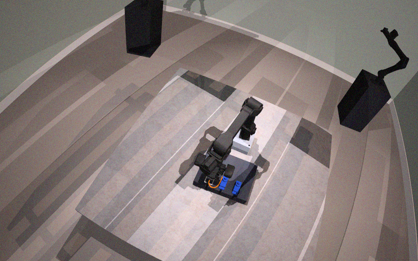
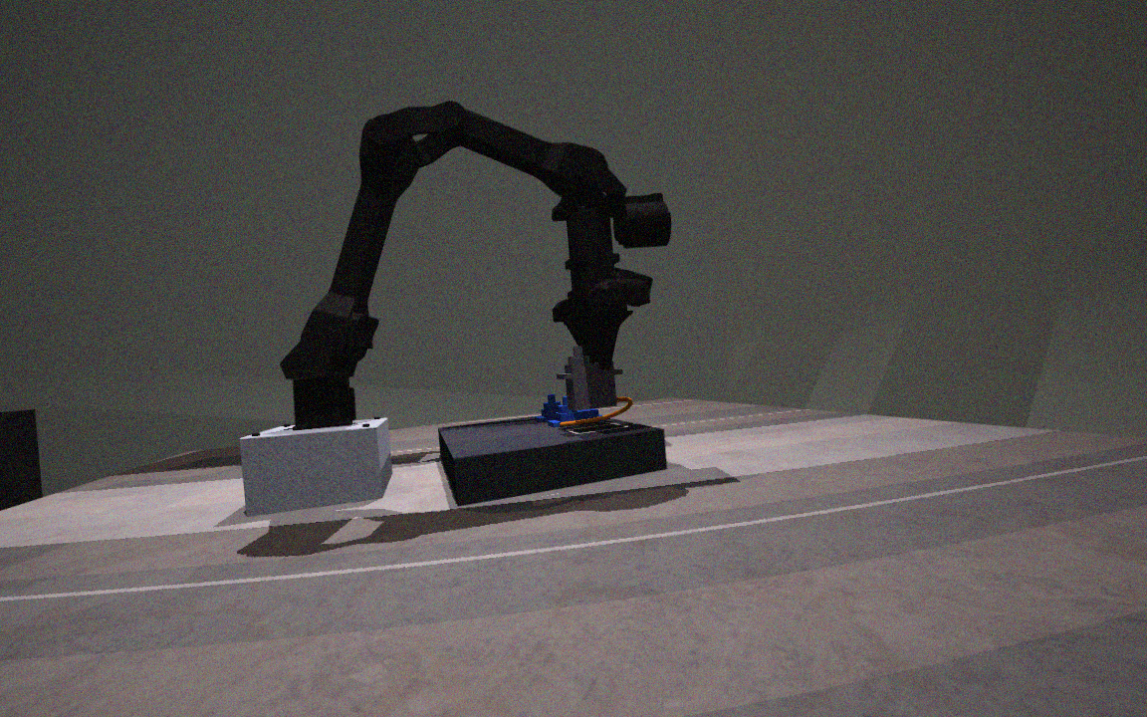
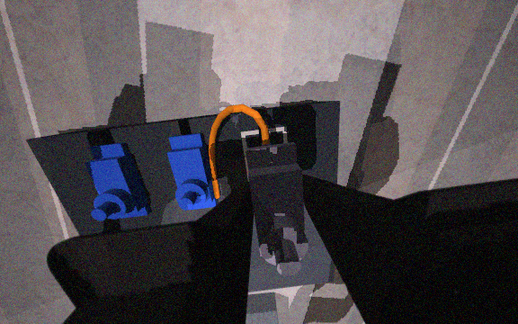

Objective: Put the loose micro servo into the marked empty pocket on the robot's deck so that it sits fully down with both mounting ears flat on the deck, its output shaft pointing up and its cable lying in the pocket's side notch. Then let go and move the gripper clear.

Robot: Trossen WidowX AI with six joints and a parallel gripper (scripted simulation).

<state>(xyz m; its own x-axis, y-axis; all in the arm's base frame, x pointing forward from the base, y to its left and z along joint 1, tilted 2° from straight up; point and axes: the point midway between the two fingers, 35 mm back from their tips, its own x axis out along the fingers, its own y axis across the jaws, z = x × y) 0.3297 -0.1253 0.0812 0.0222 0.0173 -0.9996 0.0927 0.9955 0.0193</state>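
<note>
My gripper tip is 110 mm past the dark deck, 90 mm to the right of it and 100 mm above it.
</note>
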